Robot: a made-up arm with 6 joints.
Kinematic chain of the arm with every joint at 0, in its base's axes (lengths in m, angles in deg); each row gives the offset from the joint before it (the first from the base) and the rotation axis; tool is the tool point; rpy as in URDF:
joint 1: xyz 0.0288 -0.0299 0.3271 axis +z
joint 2: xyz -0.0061 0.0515 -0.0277 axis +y
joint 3: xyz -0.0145 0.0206 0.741 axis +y
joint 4: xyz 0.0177 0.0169 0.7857 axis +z
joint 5: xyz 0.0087 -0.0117 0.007 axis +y
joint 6: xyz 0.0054 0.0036 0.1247 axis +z
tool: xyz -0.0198 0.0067 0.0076 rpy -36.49 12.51 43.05
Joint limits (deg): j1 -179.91..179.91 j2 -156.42..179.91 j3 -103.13..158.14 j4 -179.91..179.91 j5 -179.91..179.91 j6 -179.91..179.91
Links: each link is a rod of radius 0.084 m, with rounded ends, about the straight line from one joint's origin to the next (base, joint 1, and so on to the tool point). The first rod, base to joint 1, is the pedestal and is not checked.
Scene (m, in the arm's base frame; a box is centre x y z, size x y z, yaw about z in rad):
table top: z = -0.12
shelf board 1: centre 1 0.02 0.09 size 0.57 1.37 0.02 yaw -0.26
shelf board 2: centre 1 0.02 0.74 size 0.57 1.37 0.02 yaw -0.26
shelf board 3: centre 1 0.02 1.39 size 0.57 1.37 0.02 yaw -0.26
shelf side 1: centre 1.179 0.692 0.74 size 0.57 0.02 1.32 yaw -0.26
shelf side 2: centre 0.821 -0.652 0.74 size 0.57 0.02 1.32 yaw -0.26
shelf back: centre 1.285 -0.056 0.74 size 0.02 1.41 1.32 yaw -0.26
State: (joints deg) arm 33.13 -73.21 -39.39 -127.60 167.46 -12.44
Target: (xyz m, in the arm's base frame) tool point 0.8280 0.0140 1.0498
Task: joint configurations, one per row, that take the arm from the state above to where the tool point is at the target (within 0.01 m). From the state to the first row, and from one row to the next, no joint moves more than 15 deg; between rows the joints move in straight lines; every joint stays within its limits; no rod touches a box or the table.
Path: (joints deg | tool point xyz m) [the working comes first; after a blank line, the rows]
Joints at the target: -1.27 12.24 75.32 -122.25 175.87 -16.07
Straight joint move there: touches shelf board 3.

1: 30.44 -66.90 -25.73 -127.01 168.68 -12.87 | -1.1670 -0.6748 0.5380
2: 27.74 -60.58 -12.08 -126.41 169.90 -13.30 | -1.1414 -0.5868 0.8431
3: 25.05 -54.27 1.58 -125.82 171.11 -13.74 | -1.0326 -0.4667 1.1196
4: 22.36 -47.96 15.24 -125.22 172.33 -14.17 | -0.8489 -0.3307 1.3418
5: 19.67 -41.64 28.90 -124.63 173.55 -14.60 | -0.6076 -0.1960 1.4899
6: 16.97 -35.33 42.55 -124.03 174.77 -15.03 | -0.3339 -0.0779 1.5521
7: 14.28 -29.02 56.21 -123.44 175.98 -15.46 | -0.0564 0.0125 1.5268
8: 11.59 -22.70 69.87 -122.84 177.20 -15.90 | 0.1958 0.0700 1.4223
9: 8.90 -16.39 83.52 -122.25 178.42 -16.33 | 0.3968 0.0951 1.2555
10: 6.20 -10.08 97.18 -121.65 179.64 -16.76 | 0.5284 0.0937 1.0498
11: 2.47 1.08 86.25 -121.95 177.75 -16.42 | 0.6793 0.0634 1.0638
12: -1.27 12.24 75.32 -122.25 175.87 -16.07 | 0.8280 0.0140 1.0499

